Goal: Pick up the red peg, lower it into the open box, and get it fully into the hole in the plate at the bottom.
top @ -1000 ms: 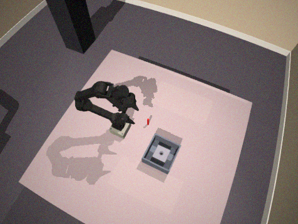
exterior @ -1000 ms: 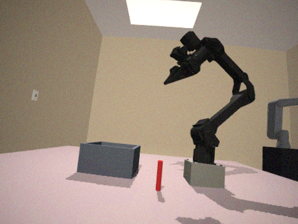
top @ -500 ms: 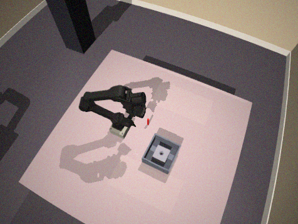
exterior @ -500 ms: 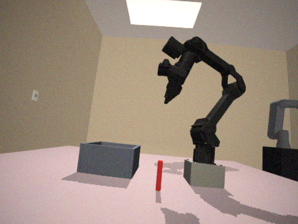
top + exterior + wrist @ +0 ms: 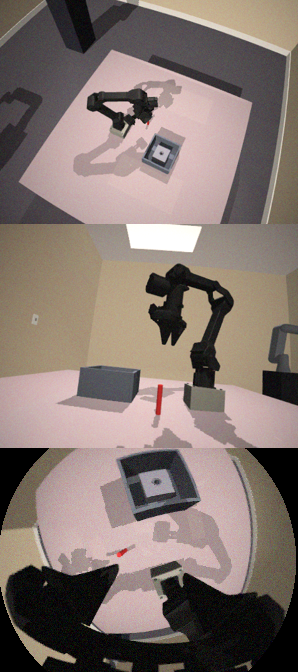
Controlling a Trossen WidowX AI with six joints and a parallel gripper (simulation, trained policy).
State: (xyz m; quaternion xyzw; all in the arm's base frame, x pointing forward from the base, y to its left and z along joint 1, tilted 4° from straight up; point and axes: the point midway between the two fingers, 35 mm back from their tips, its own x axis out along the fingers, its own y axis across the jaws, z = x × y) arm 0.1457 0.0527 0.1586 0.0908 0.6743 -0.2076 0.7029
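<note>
Now: gripper tip 160 mm above the red peg, 80 mm to the right of it and 20 mm short of it. Round my gripper tip: grey box 200 mm ahead, 170 mm below, 90 mm to the right.
</note>
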